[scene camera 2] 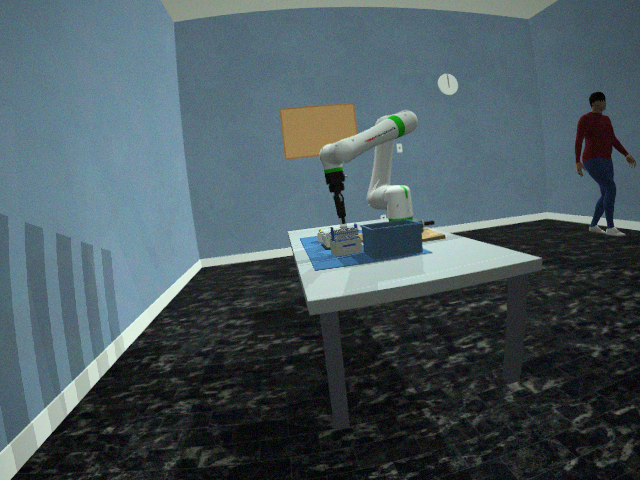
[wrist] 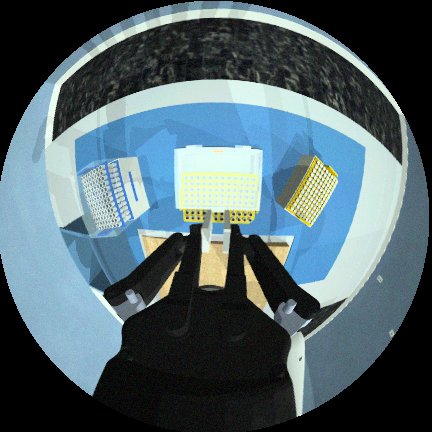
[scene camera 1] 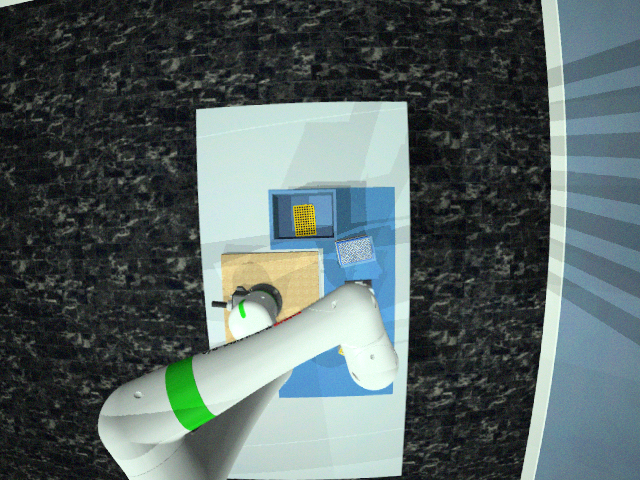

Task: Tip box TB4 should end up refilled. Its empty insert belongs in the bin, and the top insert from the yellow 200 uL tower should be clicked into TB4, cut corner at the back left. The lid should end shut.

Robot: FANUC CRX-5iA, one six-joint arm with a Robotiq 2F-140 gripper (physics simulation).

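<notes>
In the wrist view, TB4 sits centrally under its clear lid [wrist: 218, 162]. A yellow insert [wrist: 192, 216] shows through the lid, and its near holes, beyond the lid's edge, look dark. Whether the lid is fully down cannot be told. My gripper [wrist: 217, 218] [scene camera 2: 343, 224] points down at the lid's near edge, its fingers close together around the small front tab. The yellow tower [wrist: 315, 192] stands to the right, angled, with pale tips on top. The arm hides TB4 in scene camera 1. The bin [scene camera 1: 302, 191] [scene camera 2: 392, 240] holds a yellow insert [scene camera 1: 304, 220] with dark holes.
A blue-rimmed tip tower [scene camera 1: 354, 251] [scene camera 2: 346, 246] [wrist: 102, 197] stands between the bin and TB4, left in the wrist view. The arm's base stands on a wooden board [scene camera 1: 297, 268] [scene camera 2: 433, 235] beside the blue mat [scene camera 1: 379, 206] on the white table [scene camera 1: 232, 170].
</notes>
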